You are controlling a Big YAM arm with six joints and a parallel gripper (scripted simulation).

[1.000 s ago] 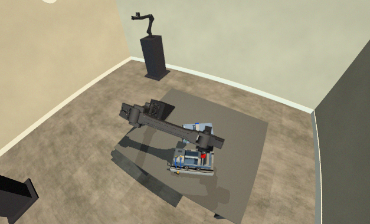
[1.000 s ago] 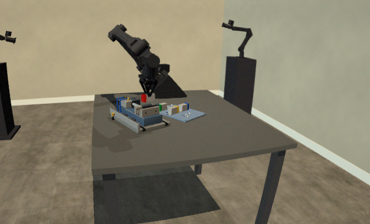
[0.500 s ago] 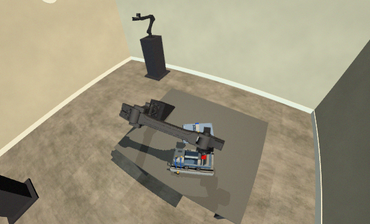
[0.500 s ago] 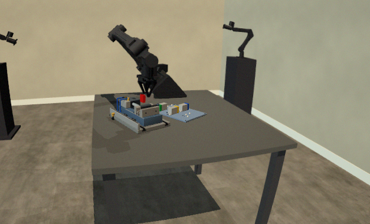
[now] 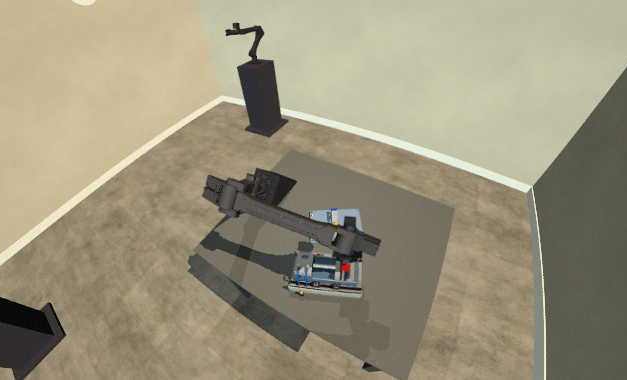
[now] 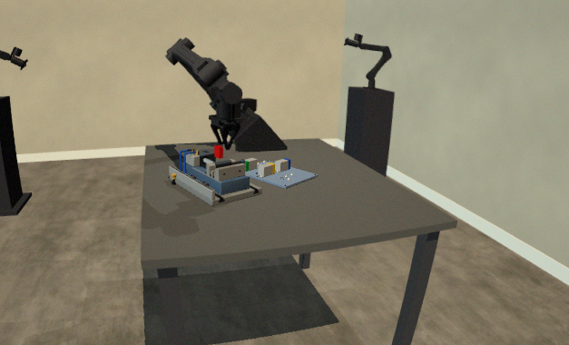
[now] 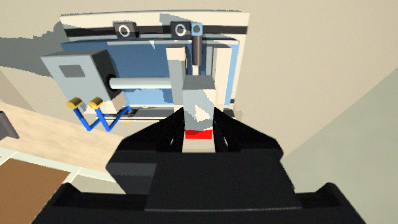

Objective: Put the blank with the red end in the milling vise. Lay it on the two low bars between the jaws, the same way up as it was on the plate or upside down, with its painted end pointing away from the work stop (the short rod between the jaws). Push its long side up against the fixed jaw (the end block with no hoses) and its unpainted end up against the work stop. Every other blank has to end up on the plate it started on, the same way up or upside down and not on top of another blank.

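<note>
Right now my hand is 20 mm above the grey bar with red end. From my hand the other things lie so: fixed jaw: 20 mm ahead, 10 mm to the left, 80 mm below; moving jaw: 30 mm behind, 10 mm to the right, 80 mm below; work stop rod: 20 mm behind, 40 mm to the left, 70 mm below.
</note>
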